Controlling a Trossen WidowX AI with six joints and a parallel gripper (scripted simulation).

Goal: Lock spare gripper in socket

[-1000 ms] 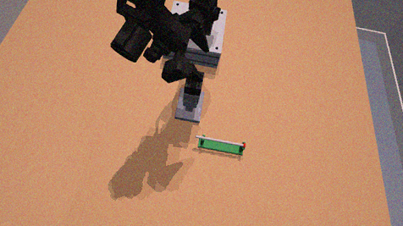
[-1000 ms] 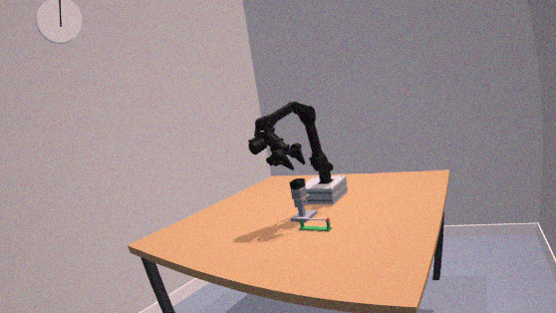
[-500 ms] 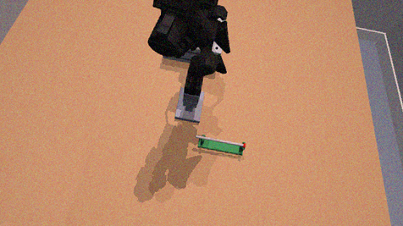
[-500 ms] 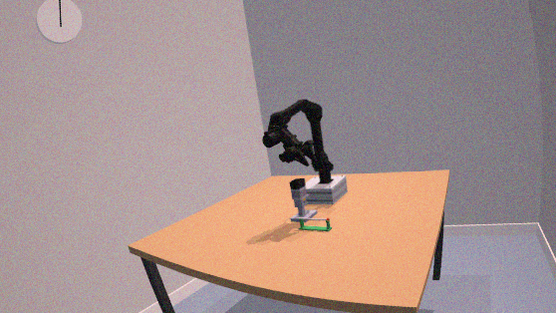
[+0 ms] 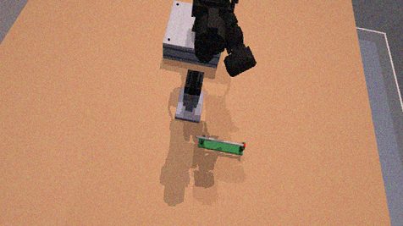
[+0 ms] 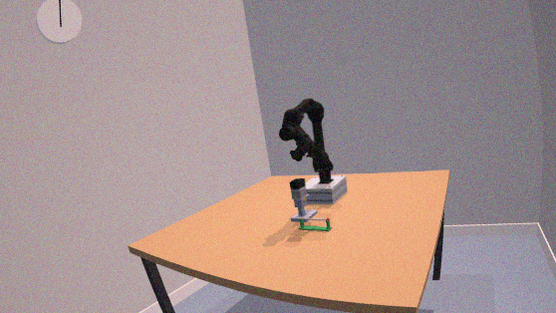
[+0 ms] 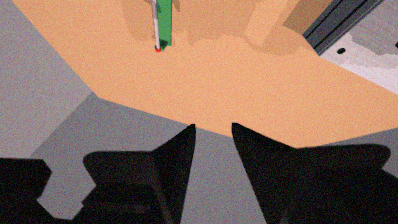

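The green mount is 21 cm below my gripper tip, 15 cm ahead of it and 1 cm to the left of it. The rest, counted from my gripper tip: spare gripper 11 cm to the right, 11 cm below, 5 cm ahead.
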